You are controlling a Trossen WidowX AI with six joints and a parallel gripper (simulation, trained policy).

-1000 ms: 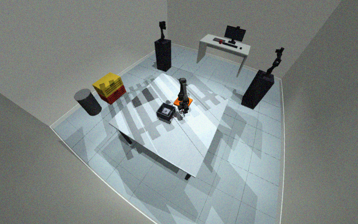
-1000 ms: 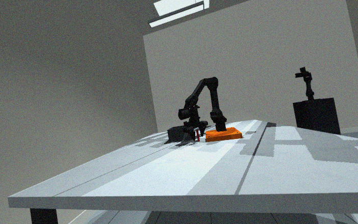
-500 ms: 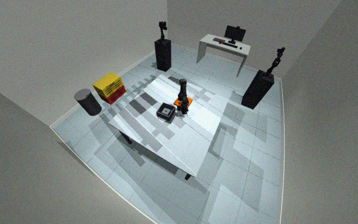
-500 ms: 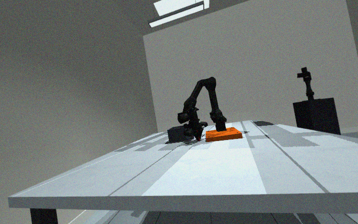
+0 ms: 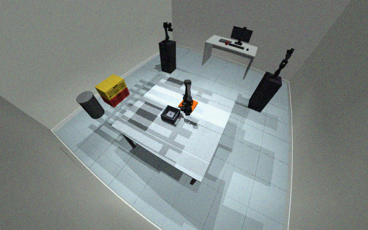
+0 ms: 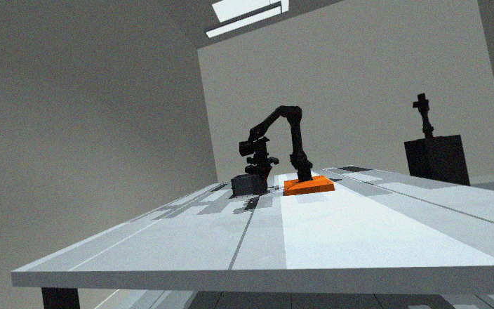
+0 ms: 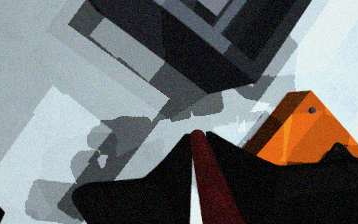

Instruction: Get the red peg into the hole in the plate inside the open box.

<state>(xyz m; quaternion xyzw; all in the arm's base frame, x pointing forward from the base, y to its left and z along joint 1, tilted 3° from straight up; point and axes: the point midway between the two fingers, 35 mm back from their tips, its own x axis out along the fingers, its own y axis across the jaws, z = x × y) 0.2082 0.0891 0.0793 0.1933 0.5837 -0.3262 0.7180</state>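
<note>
Right now my gripper tip is 140 mm to the left of the pale plate, 100 mm short of it and 30 mm above it. Round my gripper tip: dark box: 140 mm to the right, 100 mm ahead, 40 mm below; then thin red peg: 30 mm above, 10 mm to the left.
</note>
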